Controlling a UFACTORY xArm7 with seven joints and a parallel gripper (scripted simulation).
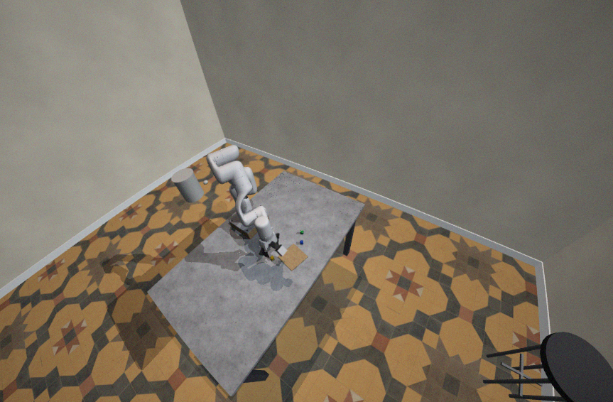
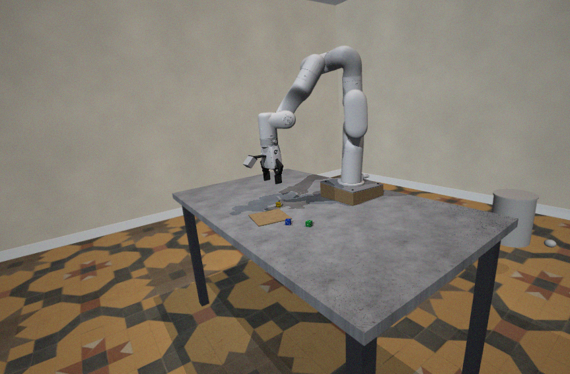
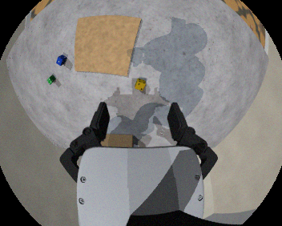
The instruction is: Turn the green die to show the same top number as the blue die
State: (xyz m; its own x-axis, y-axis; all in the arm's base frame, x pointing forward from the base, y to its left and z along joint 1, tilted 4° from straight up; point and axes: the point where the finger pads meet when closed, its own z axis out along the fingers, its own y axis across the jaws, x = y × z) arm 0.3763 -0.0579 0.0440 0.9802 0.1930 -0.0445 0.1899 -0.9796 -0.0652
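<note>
Right now my hand is 2 cm past the yellow die, 1 cm to the left of it and 12 cm above it. From my hand the other things lie so: green die 3 cm behind, 26 cm to the left, 12 cm below; then tan mat 6 cm ahead, 9 cm to the left, 13 cm below; then blue die 3 cm ahead, 21 cm to the left, 12 cm below.
</note>
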